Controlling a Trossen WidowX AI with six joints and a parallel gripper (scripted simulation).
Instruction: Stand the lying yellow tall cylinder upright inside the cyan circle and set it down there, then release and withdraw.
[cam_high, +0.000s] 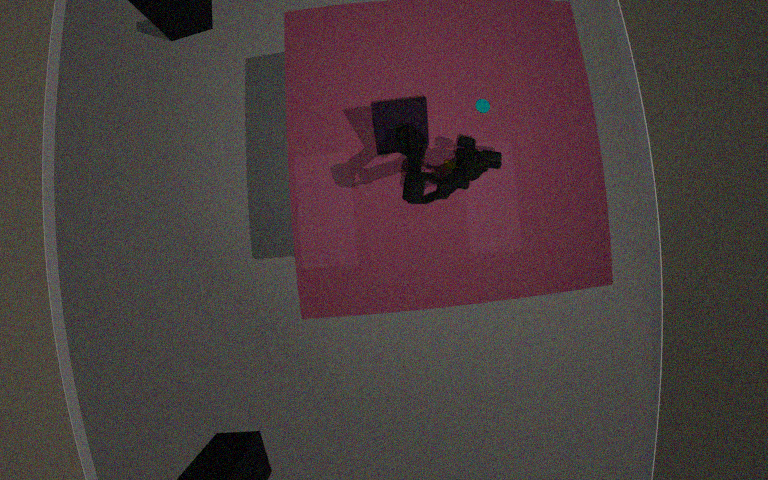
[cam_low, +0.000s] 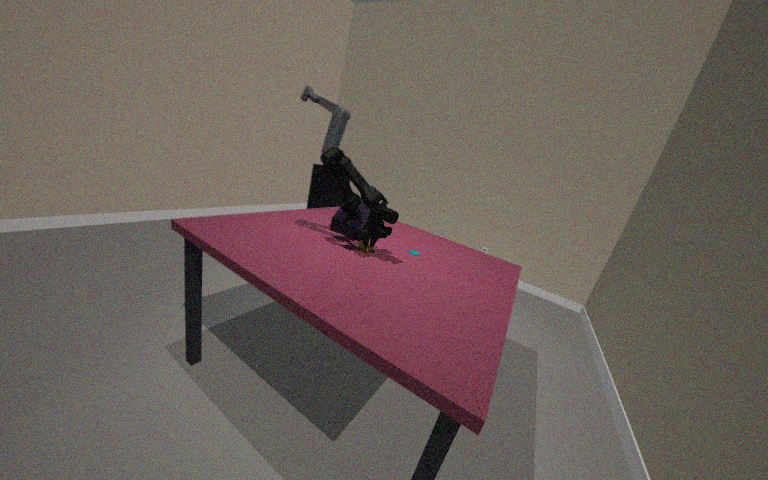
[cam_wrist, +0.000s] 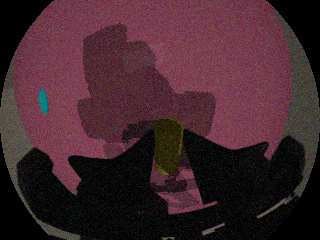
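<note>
Now: the cyan circle 150 mm ahead of my gripper tip, 240 mm to the left of it and 20 mm below it. Round my gripper tip: yellow tall cylinder (20 mm behind, 10 mm to the left).
</note>
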